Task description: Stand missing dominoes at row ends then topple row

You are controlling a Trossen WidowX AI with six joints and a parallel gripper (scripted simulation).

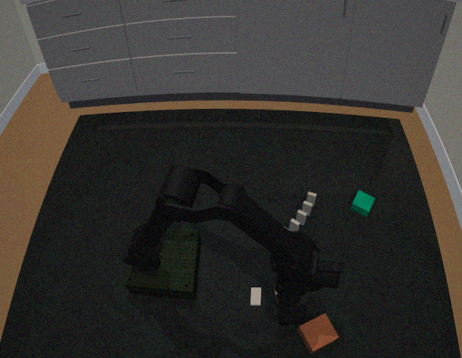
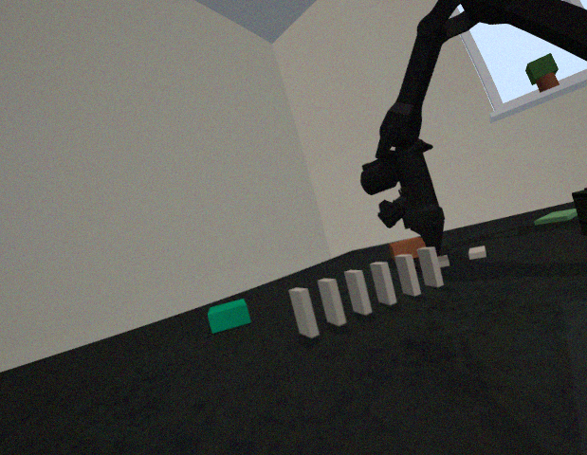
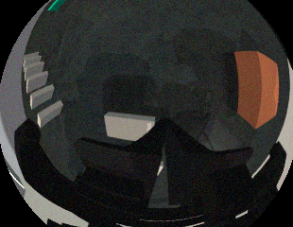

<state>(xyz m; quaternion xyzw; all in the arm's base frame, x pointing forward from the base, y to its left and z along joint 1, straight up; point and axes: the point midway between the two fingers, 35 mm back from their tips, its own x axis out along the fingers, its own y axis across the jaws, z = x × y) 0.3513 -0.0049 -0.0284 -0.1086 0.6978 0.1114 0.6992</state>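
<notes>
The orange block lies 10 cm ahead of my gripper tip, 9 cm to the right of it and 2 cm above it. Round my gripper tip: green cube 33 cm to the left, 20 cm ahead, 1 cm above.
</notes>
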